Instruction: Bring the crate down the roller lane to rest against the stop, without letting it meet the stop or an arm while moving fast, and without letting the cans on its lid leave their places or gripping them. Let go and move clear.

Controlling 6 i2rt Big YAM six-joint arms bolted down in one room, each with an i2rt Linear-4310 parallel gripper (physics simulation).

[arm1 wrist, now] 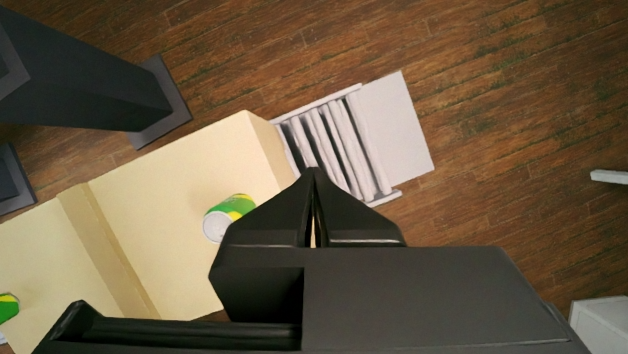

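The crate [165,170] is a large cream box with a darker band [112,255] across its lid, seen from above. A green and yellow can [231,216] is on the lid near the crate's right end. Part of another can [7,307] shows at the left edge. White rollers of the roller lane [327,145] show beyond the crate's right end. A pale grey panel [397,130] is at the lane's far end; I cannot tell if it is the stop. The arm1 gripper [313,171] is shut and empty, over the crate's right end in this view, hiding part of crate and lane. Its height is unclear.
A dark column on a base plate [175,102] stands beside the crate at upper left, with another dark base [17,182] at the left edge. A white bar [610,176] shows at the right edge and a white box [602,322] at lower right. The floor is brown wood.
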